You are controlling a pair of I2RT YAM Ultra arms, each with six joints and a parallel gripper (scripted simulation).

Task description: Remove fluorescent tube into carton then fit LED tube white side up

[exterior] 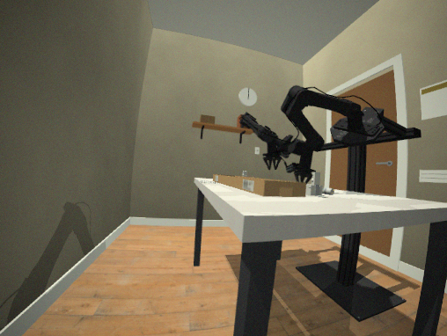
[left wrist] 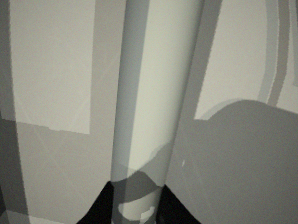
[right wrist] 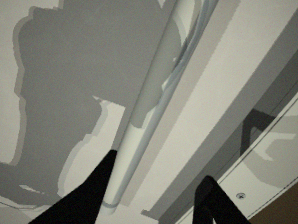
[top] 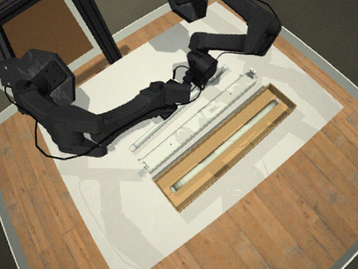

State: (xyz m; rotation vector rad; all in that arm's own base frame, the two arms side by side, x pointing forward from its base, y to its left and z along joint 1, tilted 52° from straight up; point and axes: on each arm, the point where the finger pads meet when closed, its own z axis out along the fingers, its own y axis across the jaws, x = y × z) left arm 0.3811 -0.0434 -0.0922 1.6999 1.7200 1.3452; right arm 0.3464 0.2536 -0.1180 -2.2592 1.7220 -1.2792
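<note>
My right hand is 30 mm past the LED tube, 100 mm to the right of it and 100 mm above it. Also, from my right hand: brown carton: 240 mm ahead, 140 mm to the left, 80 mm below; old fluorescent tube: 240 mm ahead, 140 mm to the left, 90 mm below.
Right now the LED tube is 12 cm to the right of my left hand, 1 cm below it and 1 cm ahead of it. Round my left hand: brown carton 28 cm ahead, 8 cm to the right; then old fluorescent tube 28 cm ahead, 8 cm to the right.
</note>
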